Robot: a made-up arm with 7 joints. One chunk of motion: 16 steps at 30 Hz.
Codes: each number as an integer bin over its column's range. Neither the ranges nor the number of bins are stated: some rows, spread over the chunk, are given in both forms.
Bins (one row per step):
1: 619 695 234 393 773 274 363
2: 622 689 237 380 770 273 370
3: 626 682 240 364 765 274 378
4: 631 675 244 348 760 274 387
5: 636 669 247 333 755 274 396
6: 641 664 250 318 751 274 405
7: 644 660 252 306 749 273 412
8: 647 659 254 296 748 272 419
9: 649 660 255 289 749 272 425
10: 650 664 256 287 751 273 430
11: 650 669 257 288 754 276 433
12: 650 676 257 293 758 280 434
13: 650 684 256 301 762 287 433
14: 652 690 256 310 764 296 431
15: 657 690 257 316 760 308 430
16: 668 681 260 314 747 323 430
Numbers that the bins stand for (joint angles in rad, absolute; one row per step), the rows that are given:
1: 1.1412 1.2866 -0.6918 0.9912 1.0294 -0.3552 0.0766
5: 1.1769 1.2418 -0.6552 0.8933 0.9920 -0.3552 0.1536
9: 1.2043 1.2263 -0.6327 0.8215 0.9795 -0.3579 0.2212
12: 1.2064 1.2539 -0.6271 0.8281 0.9982 -0.3472 0.2422
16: 1.2442 1.2625 -0.6187 0.8623 0.9753 -0.2900 0.2329
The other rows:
2: 1.1475 1.2763 -0.6834 0.9700 1.0232 -0.3565 0.0930
3: 1.1559 1.2642 -0.6749 0.9439 1.0128 -0.3552 0.1116
4: 1.1664 1.2522 -0.6637 0.9178 1.0024 -0.3552 0.1326
6: 1.1874 1.2332 -0.6468 0.8689 0.9836 -0.3552 0.1746
7: 1.1938 1.2263 -0.6412 0.8493 0.9795 -0.3565 0.1909
8: 1.2001 1.2246 -0.6355 0.8330 0.9774 -0.3579 0.2072
10: 1.2064 1.2332 -0.6299 0.8183 0.9836 -0.3565 0.2329
11: 1.2064 1.2418 -0.6271 0.8199 0.9899 -0.3526 0.2399
13: 1.2064 1.2677 -0.6299 0.8411 1.0065 -0.3379 0.2399
14: 1.2106 1.2780 -0.6299 0.8558 1.0107 -0.3259 0.2352
15: 1.2211 1.2780 -0.6271 0.8656 1.0024 -0.3099 0.2329

